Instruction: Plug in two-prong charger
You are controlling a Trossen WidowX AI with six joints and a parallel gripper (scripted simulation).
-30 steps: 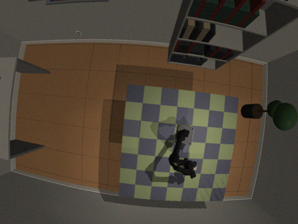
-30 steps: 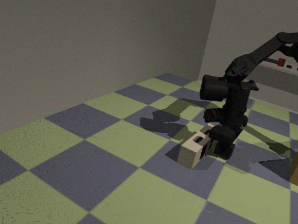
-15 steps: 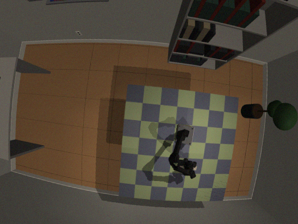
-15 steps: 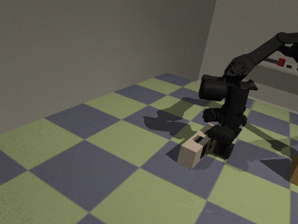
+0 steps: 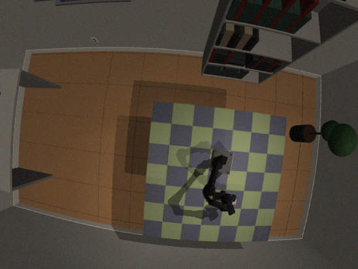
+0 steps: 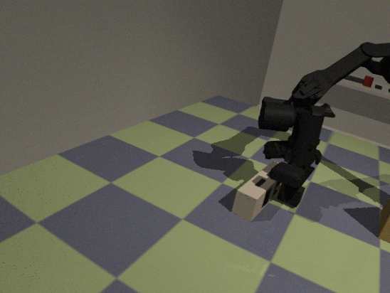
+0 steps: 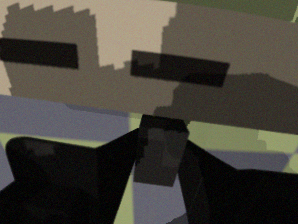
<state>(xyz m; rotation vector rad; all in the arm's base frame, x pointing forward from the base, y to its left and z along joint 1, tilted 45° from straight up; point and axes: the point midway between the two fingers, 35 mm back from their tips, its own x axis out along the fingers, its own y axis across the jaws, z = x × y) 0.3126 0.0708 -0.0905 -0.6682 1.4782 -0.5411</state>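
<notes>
Now: the black two-prong charger 20 mm ahead of my gripper tip and 10 mm above it.
</notes>
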